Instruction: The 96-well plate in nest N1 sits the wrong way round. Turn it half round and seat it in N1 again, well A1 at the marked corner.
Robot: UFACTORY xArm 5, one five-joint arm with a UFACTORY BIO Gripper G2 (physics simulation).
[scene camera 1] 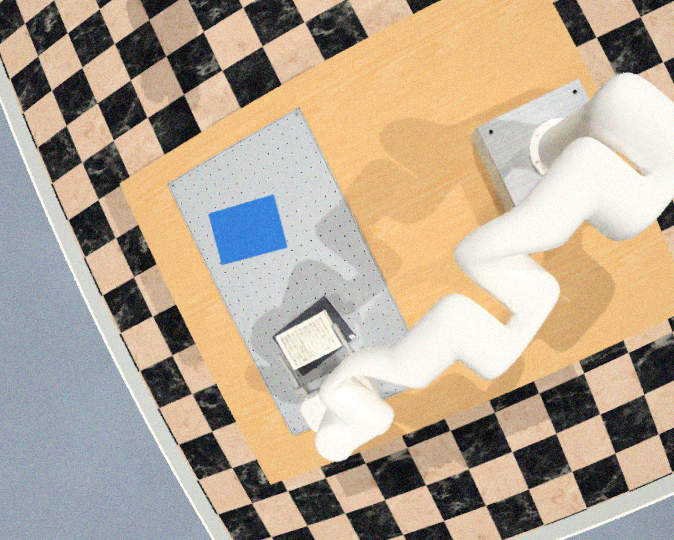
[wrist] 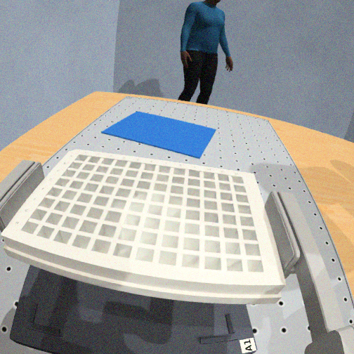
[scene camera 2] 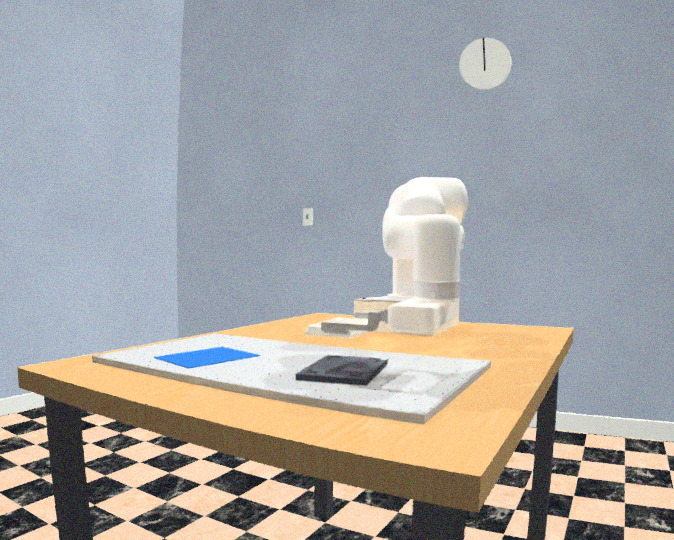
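The cream 96-well plate (scene camera 1: 308, 339) (scene camera 2: 313, 329) (wrist: 150, 210) is held between the two grey fingers of my gripper (scene camera 1: 309, 342) (wrist: 152, 215), one at each short end. It hangs above the dark nest N1 (scene camera 1: 327, 306) (scene camera 2: 342, 368) (wrist: 90, 310), apart from it. In scene camera 1 its edges look slightly turned from the nest's edges. The white A1 label (scene camera 1: 352, 336) (wrist: 247, 345) sits on the nest's corner, at the lower right in the wrist view. The plate hides part of the nest, and I cannot read which of its corners is well A1.
A flat blue rectangle (scene camera 1: 248, 229) (scene camera 2: 207, 356) (wrist: 161, 133) lies on the perforated grey board (scene camera 1: 292, 140) (scene camera 2: 129, 354) (wrist: 240, 132), beyond the nest in the wrist view. The white arm (scene camera 1: 438, 337) (scene camera 2: 436, 247) reaches over the wooden table. A person (wrist: 204, 30) stands beyond the table.
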